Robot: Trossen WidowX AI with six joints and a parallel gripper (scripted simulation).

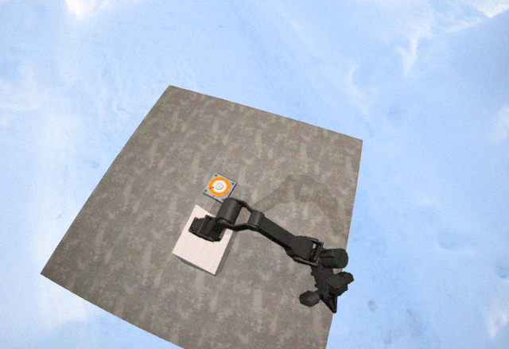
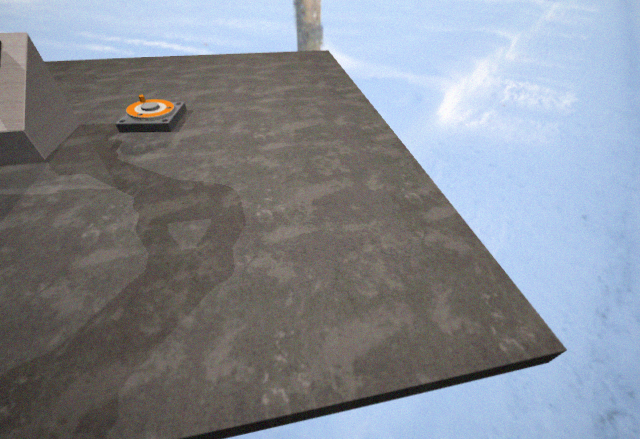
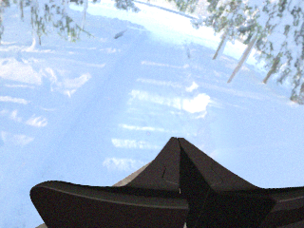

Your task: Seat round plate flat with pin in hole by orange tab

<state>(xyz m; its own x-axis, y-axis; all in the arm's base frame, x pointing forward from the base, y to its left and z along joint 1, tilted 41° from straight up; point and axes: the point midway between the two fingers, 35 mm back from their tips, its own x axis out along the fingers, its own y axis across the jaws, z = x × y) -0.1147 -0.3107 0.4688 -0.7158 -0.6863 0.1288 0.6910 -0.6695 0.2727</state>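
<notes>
Now: gripper tip 610 mm to the right of the round orange plate, 390 mm short of it and 280 mm above it. Also, from my gripper tip: square grey base: 590 mm to the left, 400 mm ahead, 290 mm below.
</notes>
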